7 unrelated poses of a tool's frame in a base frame.
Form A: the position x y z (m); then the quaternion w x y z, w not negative.
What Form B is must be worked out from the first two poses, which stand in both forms.
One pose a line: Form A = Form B
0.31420 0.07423 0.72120 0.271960 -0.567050 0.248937 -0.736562 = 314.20 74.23 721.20 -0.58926 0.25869 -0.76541 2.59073
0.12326 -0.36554 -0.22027 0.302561 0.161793 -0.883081 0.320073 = 123.26 -365.54 -220.27 0.16975 -0.92651 0.33581 2.52684
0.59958 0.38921 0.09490 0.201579 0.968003 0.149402 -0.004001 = 599.58 389.21 94.90 0.98829 0.15253 -0.00408 2.73565
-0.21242 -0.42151 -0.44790 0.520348 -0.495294 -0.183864 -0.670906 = -212.42 -421.51 -447.90 -0.58000 -0.21531 -0.78565 2.04708
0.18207 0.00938 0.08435 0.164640 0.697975 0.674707 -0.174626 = 182.07 9.38 84.35 0.70763 0.68404 -0.17704 2.81081
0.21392 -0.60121 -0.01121 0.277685 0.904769 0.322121 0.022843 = 213.92 -601.21 -11.21 0.94181 0.33531 0.02378 2.57883
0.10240 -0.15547 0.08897 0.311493 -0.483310 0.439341 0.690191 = 102.40 -155.47 88.97 -0.50861 0.46234 0.72633 2.50807
